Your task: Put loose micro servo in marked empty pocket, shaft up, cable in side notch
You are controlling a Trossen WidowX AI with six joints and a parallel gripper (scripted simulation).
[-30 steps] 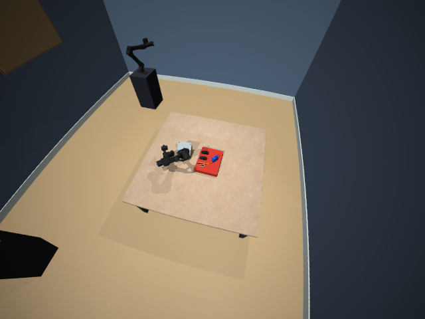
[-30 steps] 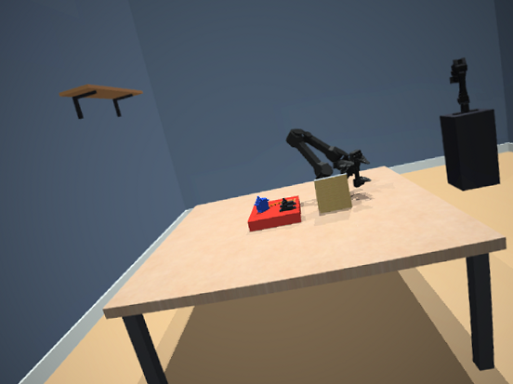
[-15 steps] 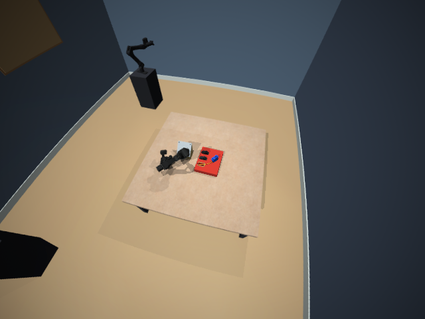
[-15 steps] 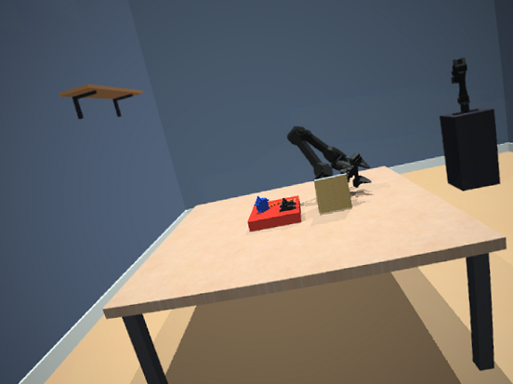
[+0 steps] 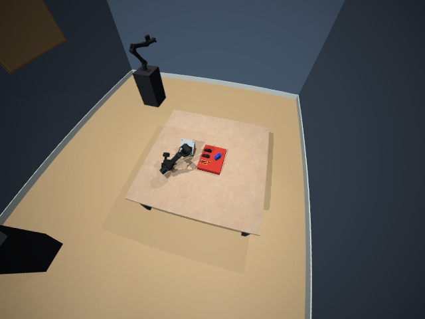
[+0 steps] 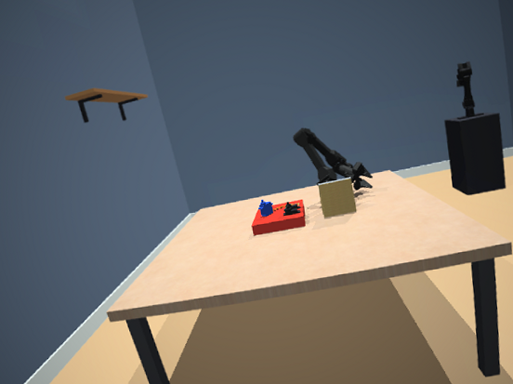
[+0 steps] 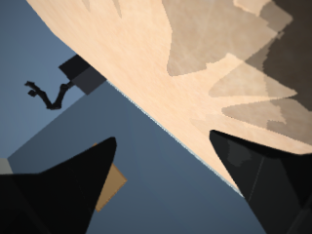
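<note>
My gripper tip is now 53 cm short of the red deck, 17 cm to the right of it and 4 cm above it.
</note>
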